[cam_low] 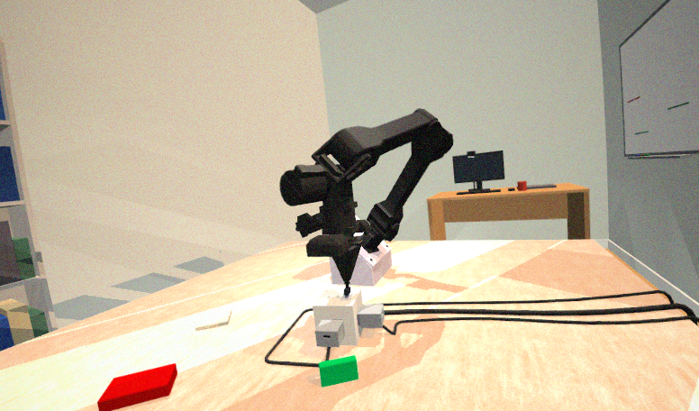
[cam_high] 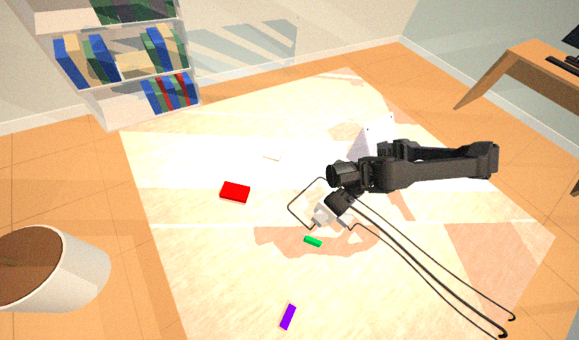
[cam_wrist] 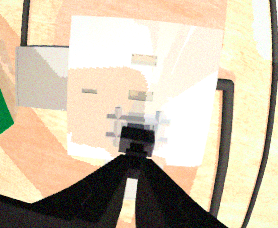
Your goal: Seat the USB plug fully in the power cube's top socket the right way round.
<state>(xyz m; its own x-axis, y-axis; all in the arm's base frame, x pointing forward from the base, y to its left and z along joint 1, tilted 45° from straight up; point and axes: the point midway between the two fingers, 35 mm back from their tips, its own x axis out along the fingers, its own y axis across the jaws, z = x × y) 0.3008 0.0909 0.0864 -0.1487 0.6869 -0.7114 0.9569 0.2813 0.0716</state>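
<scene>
The USB socket lies 4 cm below my gripper tip. Also, from my gripper tip: dark USB plug: 2 cm below; then purple block: 29 cm ahead, 20 cm to the left, 10 cm below; then green block: 12 cm ahead, 9 cm below, 5 cm to the left.
</scene>
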